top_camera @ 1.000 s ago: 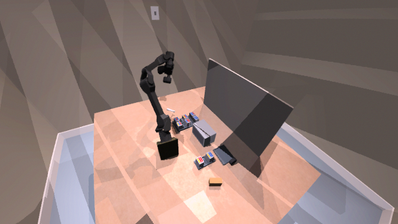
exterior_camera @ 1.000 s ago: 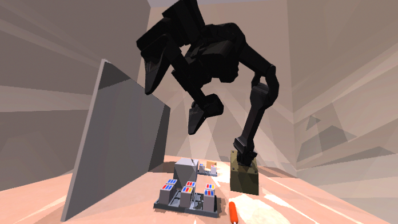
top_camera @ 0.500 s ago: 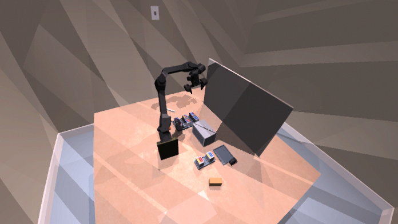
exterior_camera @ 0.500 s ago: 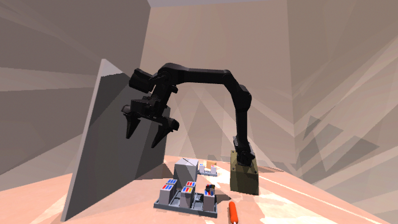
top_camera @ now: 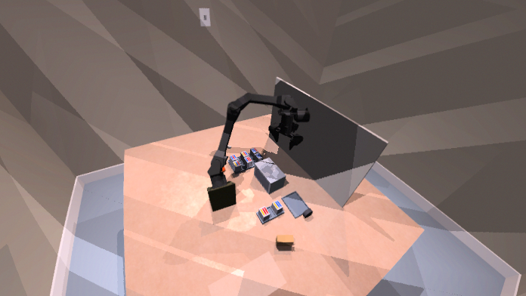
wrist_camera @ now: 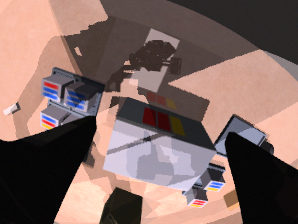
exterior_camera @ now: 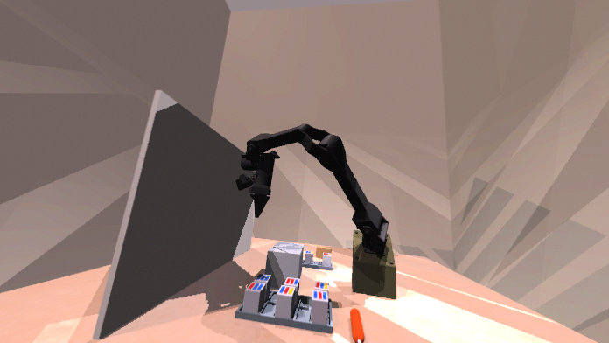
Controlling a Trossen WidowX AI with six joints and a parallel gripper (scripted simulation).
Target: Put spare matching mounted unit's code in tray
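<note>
Now: gripper tip 250 mm to the left of the grey spare block, 210 mm past it and 150 mm above it. Also, from my gripper tip: tall grey panel (150 mm ahead, 30 mm above, 20 mm to the right); then dark grey tray (250 mm to the right, 190 mm below, 30 mm behind); then grey box (140 mm below, 100 mm behind, 50 mm to the right).
</note>
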